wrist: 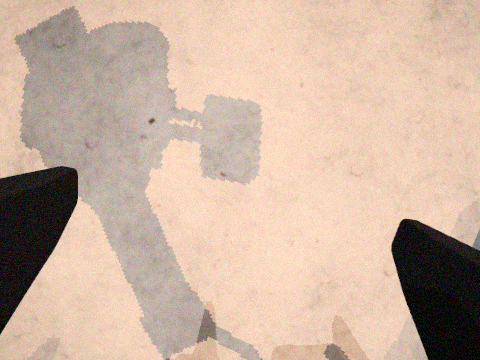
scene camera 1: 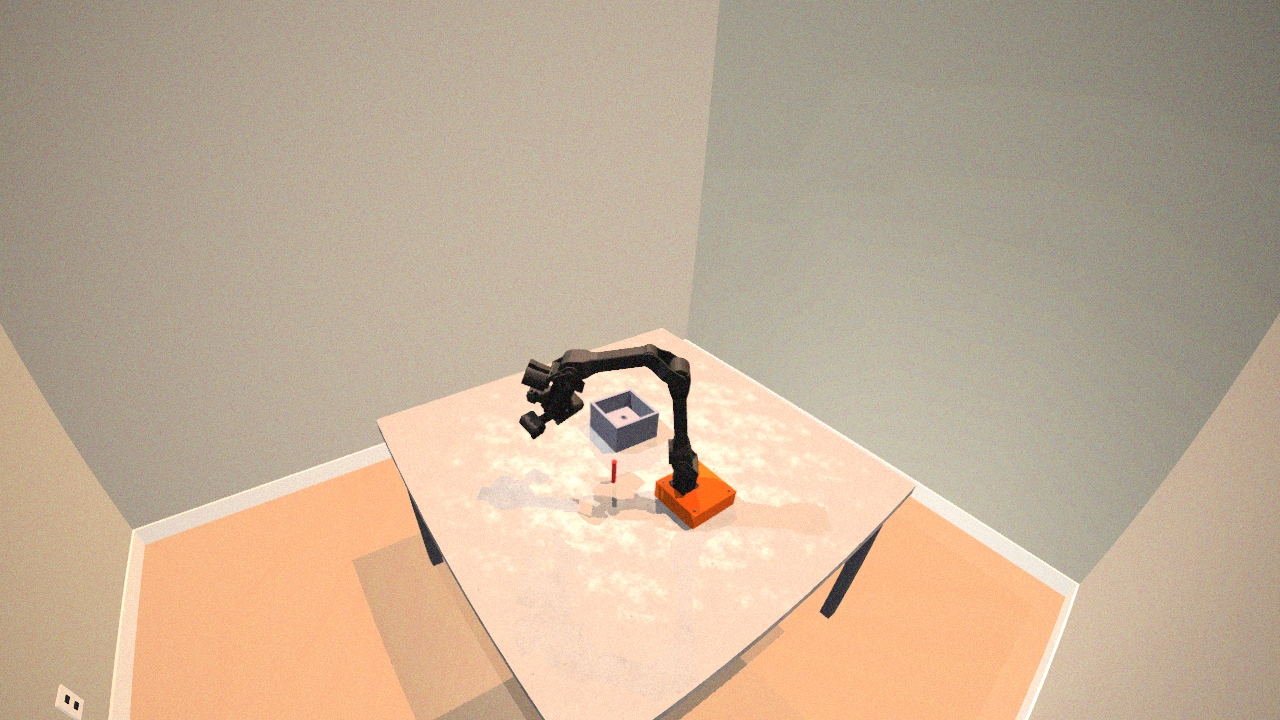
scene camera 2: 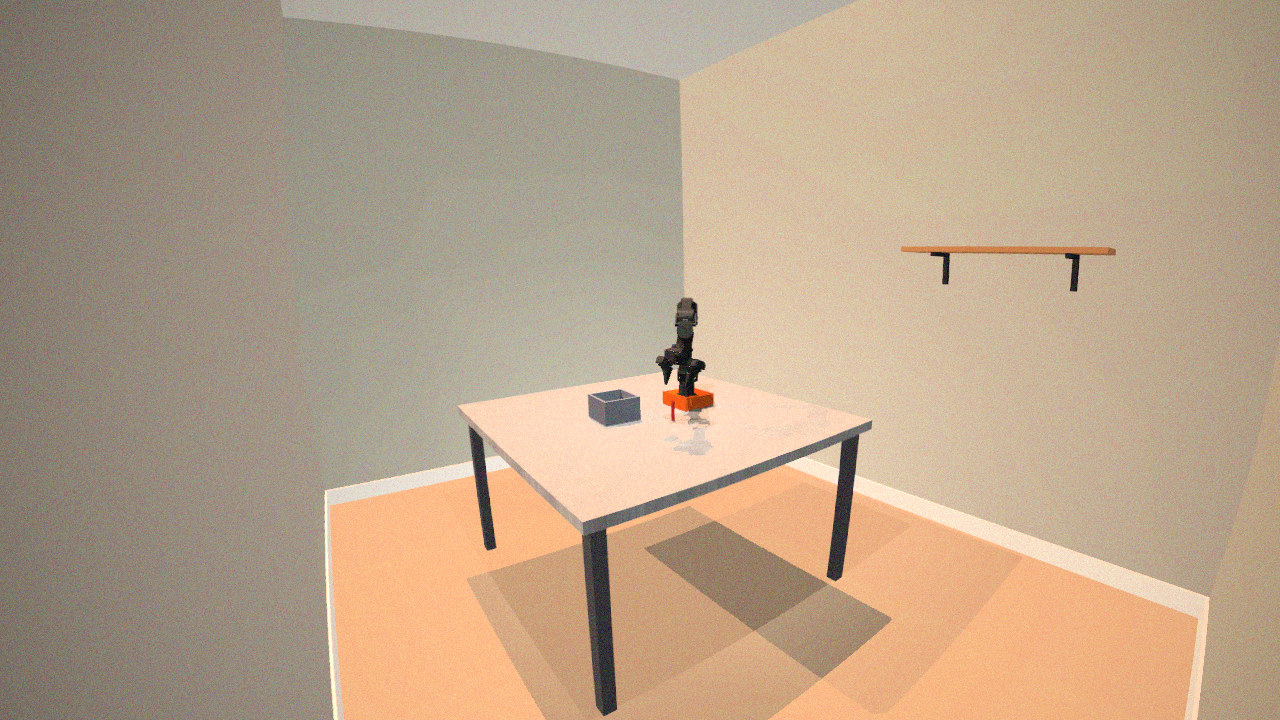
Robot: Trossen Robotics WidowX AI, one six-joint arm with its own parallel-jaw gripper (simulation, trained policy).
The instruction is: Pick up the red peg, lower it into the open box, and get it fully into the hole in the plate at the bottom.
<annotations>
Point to a grey box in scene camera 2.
608,408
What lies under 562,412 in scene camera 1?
The gripper.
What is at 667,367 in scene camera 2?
The gripper.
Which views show the grey box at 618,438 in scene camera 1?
Scene camera 1 and scene camera 2 only.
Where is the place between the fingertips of the gripper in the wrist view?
242,210
</annotations>
